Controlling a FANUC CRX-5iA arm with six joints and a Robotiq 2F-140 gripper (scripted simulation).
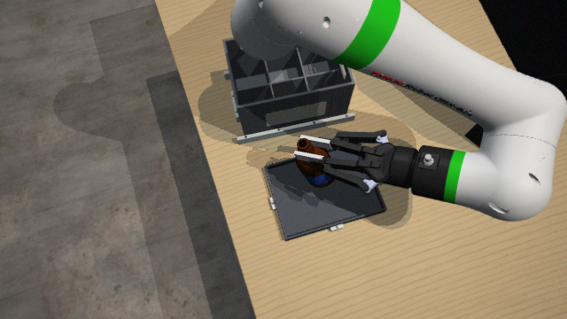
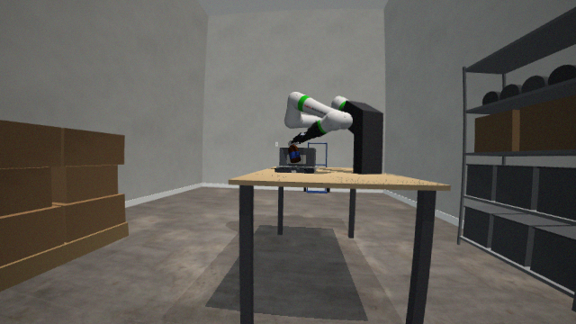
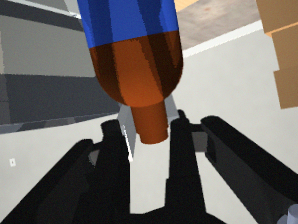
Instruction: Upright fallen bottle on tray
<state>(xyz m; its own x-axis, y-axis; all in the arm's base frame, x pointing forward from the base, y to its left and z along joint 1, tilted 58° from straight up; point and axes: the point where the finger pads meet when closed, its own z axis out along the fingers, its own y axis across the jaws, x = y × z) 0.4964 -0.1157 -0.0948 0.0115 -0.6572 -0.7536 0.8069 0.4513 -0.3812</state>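
Now: the bottle 6 cm below my hand. Round my hand: dark grey crate: 22 cm to the right, 12 cm below, 9 cm behind; then tray: 19 cm below, 4 cm to the left, 1 cm behind.
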